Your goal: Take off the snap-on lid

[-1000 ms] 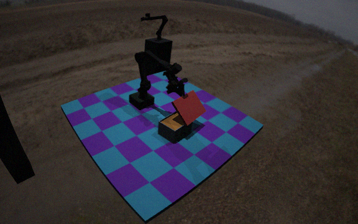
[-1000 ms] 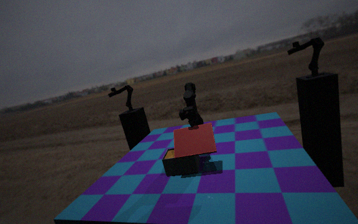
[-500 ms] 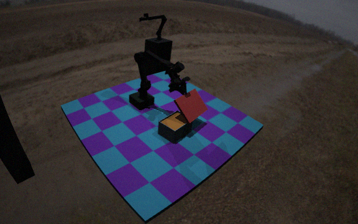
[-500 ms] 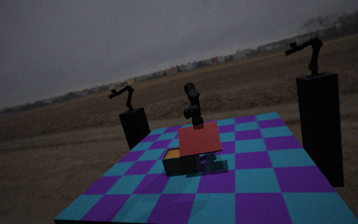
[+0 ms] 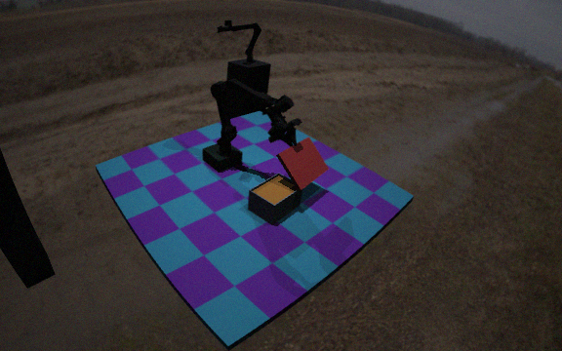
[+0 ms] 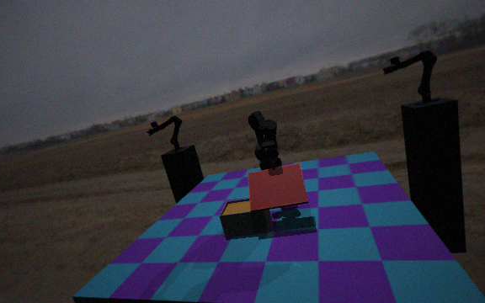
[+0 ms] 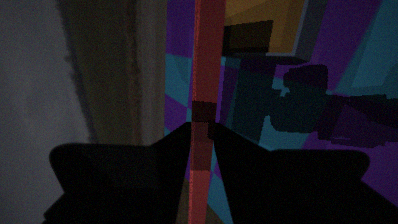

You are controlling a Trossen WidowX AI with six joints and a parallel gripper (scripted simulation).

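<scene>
Now: the red lid 7 cm ahead of my gripper tip, 5 cm below it and 1 cm to the left of it. The rest, counted from my gripper tip: storage box: 18 cm below, 16 cm to the right, 6 cm ahead.
</scene>
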